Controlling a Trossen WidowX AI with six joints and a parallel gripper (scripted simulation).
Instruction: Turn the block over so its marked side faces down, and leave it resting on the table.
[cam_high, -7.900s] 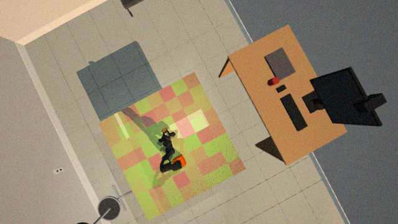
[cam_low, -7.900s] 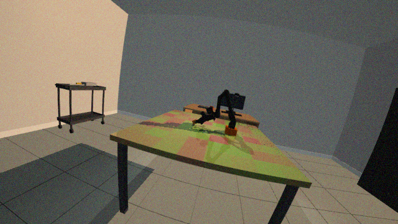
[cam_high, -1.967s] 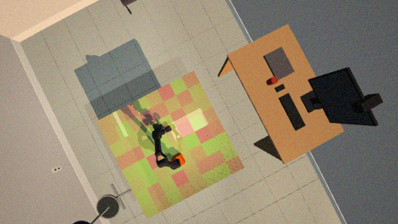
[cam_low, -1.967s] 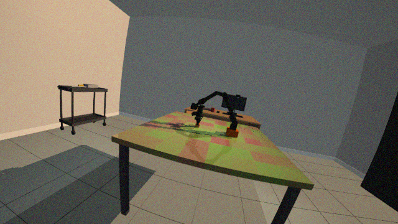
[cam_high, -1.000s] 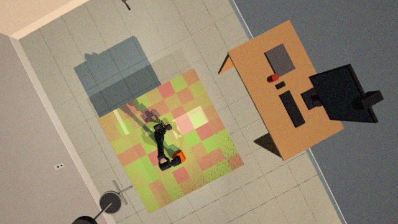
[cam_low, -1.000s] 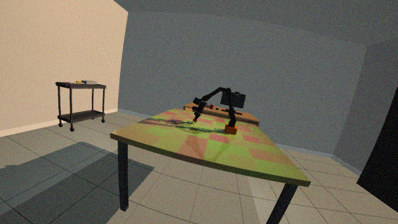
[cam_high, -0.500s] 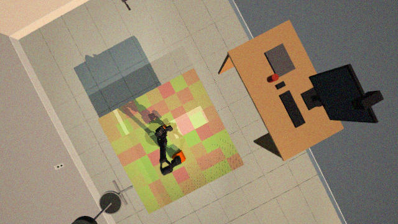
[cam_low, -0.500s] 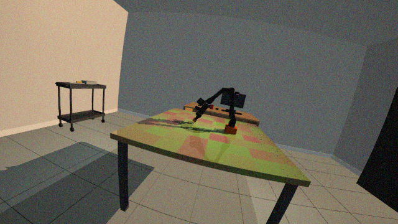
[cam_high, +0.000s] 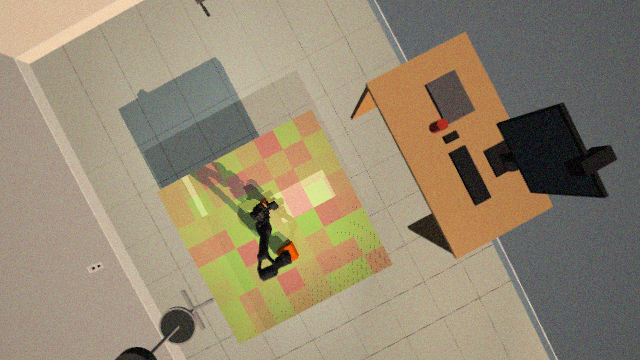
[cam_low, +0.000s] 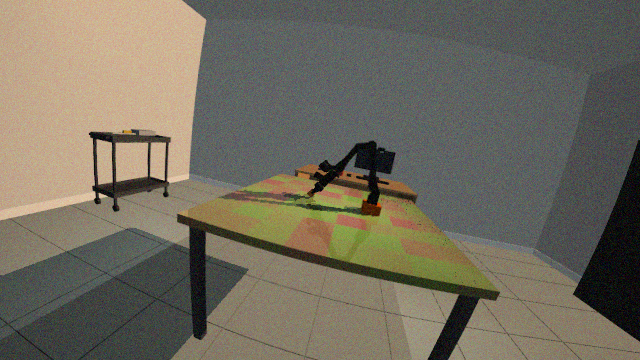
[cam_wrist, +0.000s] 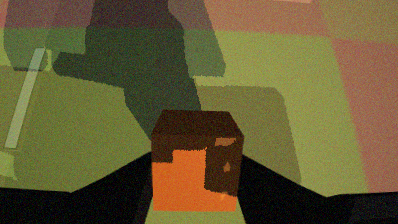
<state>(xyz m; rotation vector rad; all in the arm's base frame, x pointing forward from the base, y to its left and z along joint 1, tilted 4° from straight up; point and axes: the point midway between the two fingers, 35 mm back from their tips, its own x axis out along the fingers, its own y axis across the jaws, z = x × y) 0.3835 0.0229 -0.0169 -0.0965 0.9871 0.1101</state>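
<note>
Now: the orange block 10 mm below my gripper tip.
</note>
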